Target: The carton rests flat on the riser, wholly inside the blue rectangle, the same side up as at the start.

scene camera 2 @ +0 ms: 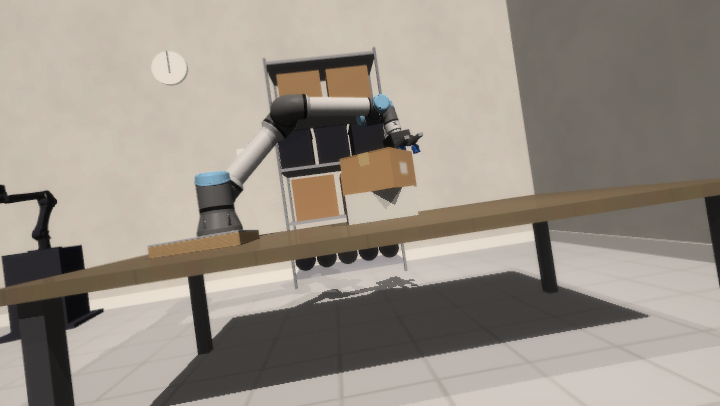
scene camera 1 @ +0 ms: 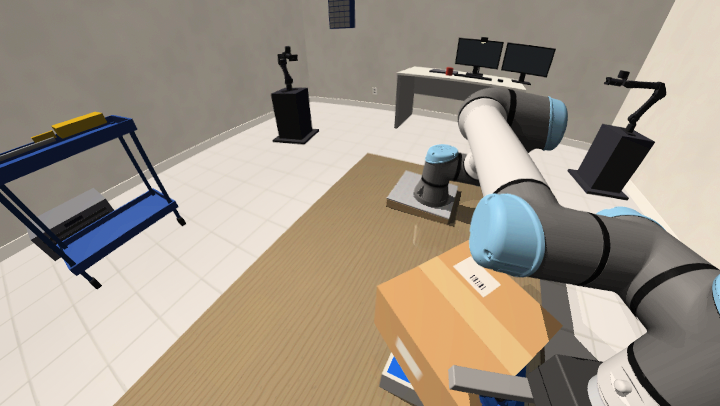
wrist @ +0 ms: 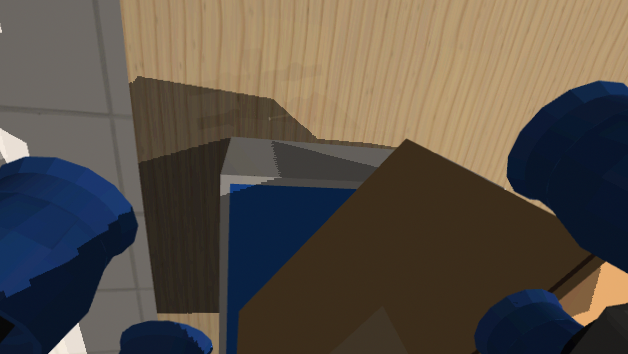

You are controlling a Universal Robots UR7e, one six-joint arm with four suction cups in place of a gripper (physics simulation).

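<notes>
The brown carton (scene camera 1: 438,312) (scene camera 2: 373,174) (wrist: 400,250) sits on the white riser (scene camera 1: 398,389) (scene camera 2: 365,209) (wrist: 250,156), its taped, labelled face up. It is turned at an angle to the riser, and part of it sticks out past the riser's edge. Part of the blue rectangle (scene camera 1: 397,370) (wrist: 270,220) shows beside the carton; the rest is hidden under it. My gripper (scene camera 1: 504,395) (scene camera 2: 408,147) (wrist: 310,240) is open, its blue cups holding nothing. It hangs by the carton's far end, at about the height of its top. The arm hides part of the carton in scene camera 1.
The wooden table (scene camera 1: 282,282) (scene camera 2: 605,201) (wrist: 350,50) carries the arm's base plate (scene camera 1: 403,197) (scene camera 2: 201,245). A blue cart (scene camera 1: 118,226), a desk (scene camera 1: 415,71) and pedestals (scene camera 1: 292,113) (scene camera 1: 612,163) with small arms stand around it. A shelf rack (scene camera 2: 322,57) stands behind the carton.
</notes>
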